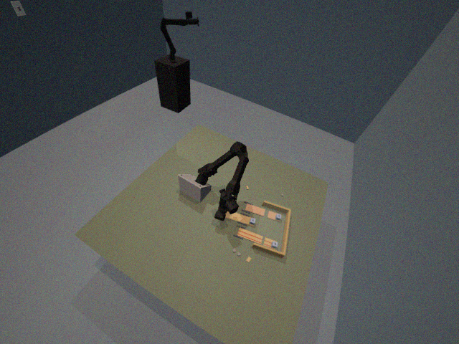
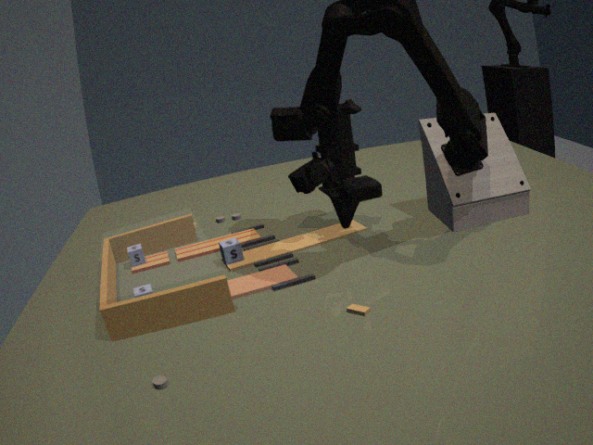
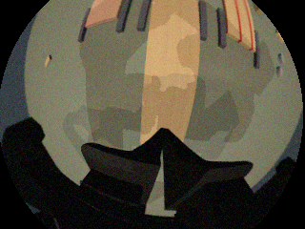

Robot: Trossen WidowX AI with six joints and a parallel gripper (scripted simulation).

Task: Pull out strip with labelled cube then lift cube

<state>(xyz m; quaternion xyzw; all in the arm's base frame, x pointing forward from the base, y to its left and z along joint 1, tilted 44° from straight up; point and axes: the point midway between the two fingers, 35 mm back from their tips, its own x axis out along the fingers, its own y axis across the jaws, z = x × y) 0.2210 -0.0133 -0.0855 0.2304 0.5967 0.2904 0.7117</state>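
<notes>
My gripper tip is now 90 mm short of the tan strip and 20 mm to the right of it. Also, from my gripper tip: pink strip (190 mm ahead, 130 mm to the left); then small orange block (280 mm to the left, 70 mm ahead).
</notes>
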